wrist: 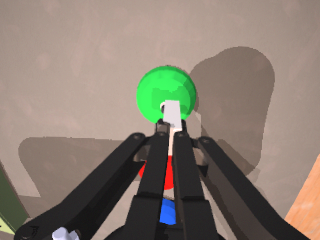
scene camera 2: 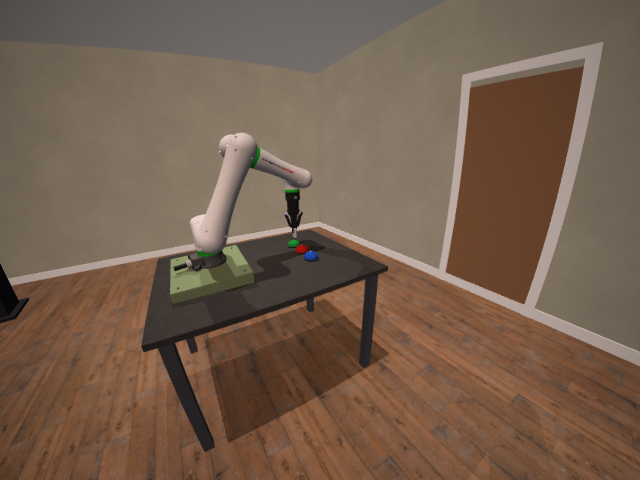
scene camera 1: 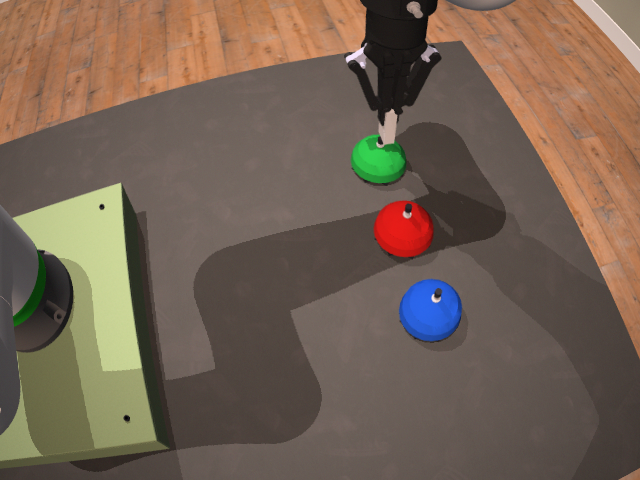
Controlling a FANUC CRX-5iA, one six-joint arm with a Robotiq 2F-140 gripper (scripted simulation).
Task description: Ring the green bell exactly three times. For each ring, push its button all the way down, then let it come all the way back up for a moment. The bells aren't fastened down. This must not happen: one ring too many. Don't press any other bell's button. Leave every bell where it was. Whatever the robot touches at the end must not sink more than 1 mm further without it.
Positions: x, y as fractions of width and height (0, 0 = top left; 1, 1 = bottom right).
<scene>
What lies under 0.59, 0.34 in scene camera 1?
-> A green bell.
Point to a red bell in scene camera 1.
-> At 0.64, 0.49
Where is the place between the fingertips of my gripper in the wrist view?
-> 0.54, 0.46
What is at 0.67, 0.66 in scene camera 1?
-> A blue bell.
</scene>
